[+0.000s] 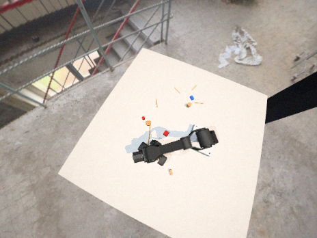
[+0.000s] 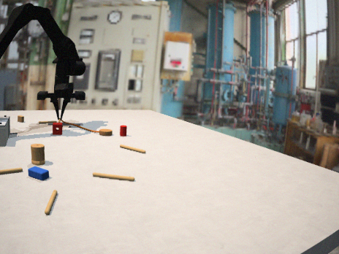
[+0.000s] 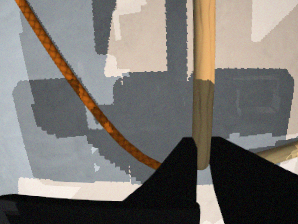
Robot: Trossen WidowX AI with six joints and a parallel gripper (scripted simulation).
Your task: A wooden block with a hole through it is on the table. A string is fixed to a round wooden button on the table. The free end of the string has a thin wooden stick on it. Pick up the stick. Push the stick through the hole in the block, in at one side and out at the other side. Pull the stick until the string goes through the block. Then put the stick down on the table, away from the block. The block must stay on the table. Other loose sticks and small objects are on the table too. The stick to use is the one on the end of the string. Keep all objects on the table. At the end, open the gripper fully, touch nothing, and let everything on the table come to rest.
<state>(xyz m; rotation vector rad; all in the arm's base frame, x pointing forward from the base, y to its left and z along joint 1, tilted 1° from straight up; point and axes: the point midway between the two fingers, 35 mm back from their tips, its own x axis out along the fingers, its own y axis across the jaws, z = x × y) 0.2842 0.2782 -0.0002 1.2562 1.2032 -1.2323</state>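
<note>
Right now the red block is 10 mm behind my gripper tip and 180 mm to the right of it. The rest, counted from my gripper tip: round wooden button 150 mm ahead, 180 mm to the right, 10 mm below; then wooden block 170 mm behind, 40 mm to the left; then stick 10 mm to the right.
</note>
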